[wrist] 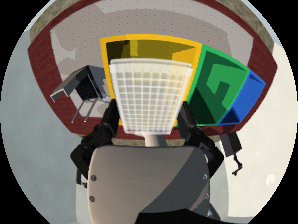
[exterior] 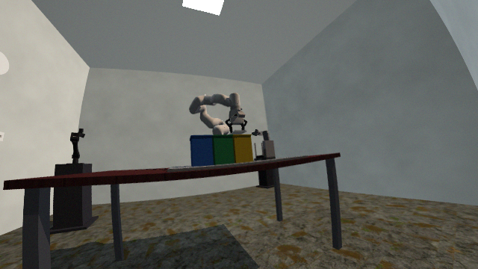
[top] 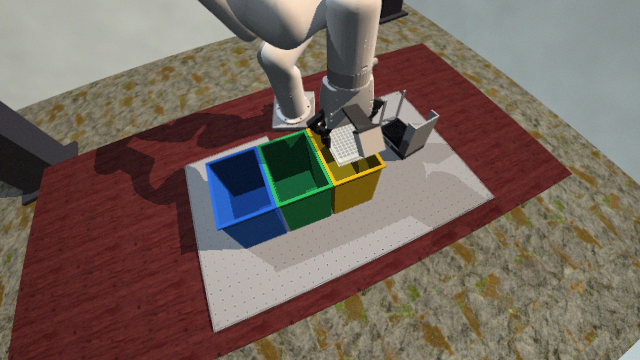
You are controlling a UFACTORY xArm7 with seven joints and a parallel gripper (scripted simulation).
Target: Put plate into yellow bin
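My gripper is now 130 mm above the yellow bin. Round my hand: blue bin 260 mm to the right, 130 mm below, 50 mm behind; green bin 130 mm to the right, 130 mm below, 20 mm behind; white 96-well plate 10 mm below.
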